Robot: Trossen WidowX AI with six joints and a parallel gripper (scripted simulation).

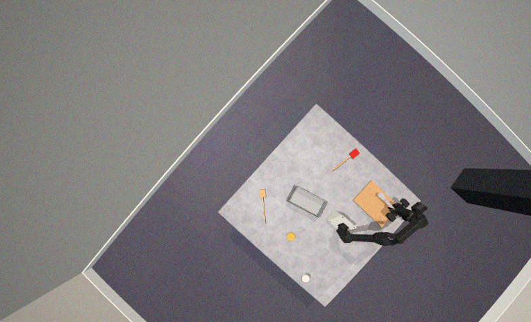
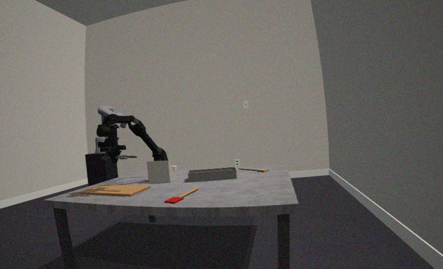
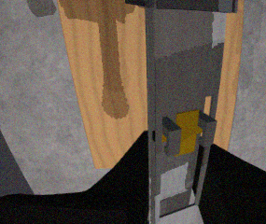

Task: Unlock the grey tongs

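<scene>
Right now the wooden board is 20 mm behind my gripper tip, 10 mm to the left of it and 160 mm below it. Also, from my gripper tip: roasting tin: 490 mm ahead, 380 mm to the left, 140 mm below; yellow lock piece: 20 mm behind, 40 mm above; red spatula: 430 mm ahead, 140 mm to the right, 160 mm below.
</scene>
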